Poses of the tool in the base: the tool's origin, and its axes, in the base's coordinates. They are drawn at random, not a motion.
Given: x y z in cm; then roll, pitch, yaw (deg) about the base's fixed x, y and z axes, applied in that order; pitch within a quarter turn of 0, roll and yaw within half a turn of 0.
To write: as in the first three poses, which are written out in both.
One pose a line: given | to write
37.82, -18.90, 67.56, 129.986, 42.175, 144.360 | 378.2, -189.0, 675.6, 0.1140, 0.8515, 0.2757, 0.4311
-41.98, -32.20, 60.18, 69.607, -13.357, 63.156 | -419.8, -322.0, 601.8, 0.5330, 0.2155, 0.4836, 0.6600
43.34, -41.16, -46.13, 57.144, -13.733, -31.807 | 433.4, -411.6, -461.3, 0.4279, -0.2311, -0.1839, 0.8542
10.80, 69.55, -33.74, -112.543, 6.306, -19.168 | 108.0, 695.5, -337.4, -0.8137, 0.1684, -0.0472, 0.5543
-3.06, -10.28, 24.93, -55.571, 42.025, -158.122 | -30.6, -102.8, 249.3, 0.2289, 0.4875, -0.7791, 0.3208
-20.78, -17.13, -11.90, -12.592, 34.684, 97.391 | -207.8, -171.3, -119.0, -0.2917, 0.1169, 0.7343, 0.6017
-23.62, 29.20, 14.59, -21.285, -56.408, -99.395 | -236.2, 292.0, 145.9, -0.4595, -0.1763, -0.7170, 0.4937
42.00, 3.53, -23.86, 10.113, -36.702, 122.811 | 420.0, 35.3, -238.6, 0.3154, -0.0766, 0.8434, 0.4281
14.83, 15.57, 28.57, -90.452, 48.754, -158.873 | 148.3, 155.7, 285.7, 0.1672, 0.6889, -0.5769, 0.4056
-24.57, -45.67, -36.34, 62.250, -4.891, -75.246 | -245.7, -456.7, -363.4, 0.3867, -0.3442, -0.5046, 0.6909
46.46, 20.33, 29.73, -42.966, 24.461, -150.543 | 464.6, 203.3, 297.3, 0.0997, 0.3963, -0.8598, 0.3062
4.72, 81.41, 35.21, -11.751, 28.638, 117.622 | 47.2, 814.1, 352.1, -0.2618, 0.0426, 0.8376, 0.4775
